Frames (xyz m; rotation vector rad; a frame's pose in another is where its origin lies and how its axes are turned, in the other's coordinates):
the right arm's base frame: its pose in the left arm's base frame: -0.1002 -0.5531 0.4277 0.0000 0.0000 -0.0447
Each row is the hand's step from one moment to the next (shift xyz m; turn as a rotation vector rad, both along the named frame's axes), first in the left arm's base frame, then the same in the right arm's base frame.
Working: the left arm's base frame: its pose in the right arm's base frame: 0.0754 0.5570 -0.4277 0.0000 0.0000 0.0447

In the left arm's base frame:
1: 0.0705 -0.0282 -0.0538 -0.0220 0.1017 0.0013
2: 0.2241 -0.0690 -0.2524 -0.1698 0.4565 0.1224
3: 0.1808 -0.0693 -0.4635 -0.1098 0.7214 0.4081
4: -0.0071 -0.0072 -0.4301 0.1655 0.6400 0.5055
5: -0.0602 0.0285 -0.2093 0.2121 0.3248 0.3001
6: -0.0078 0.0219 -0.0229 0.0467 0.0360 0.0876
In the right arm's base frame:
1: 0.0717 -0.0250 -0.0538 -0.0265 0.1006 0.0013
2: 0.2270 -0.0589 -0.2524 -0.1900 0.4485 0.1224
3: 0.1837 -0.0612 -0.4635 -0.1419 0.7158 0.4081
4: -0.0068 -0.0075 -0.4301 0.1367 0.6468 0.5055
5: -0.0614 0.0258 -0.2093 0.1974 0.3340 0.3001
6: -0.0088 0.0215 -0.0229 0.0450 0.0381 0.0876

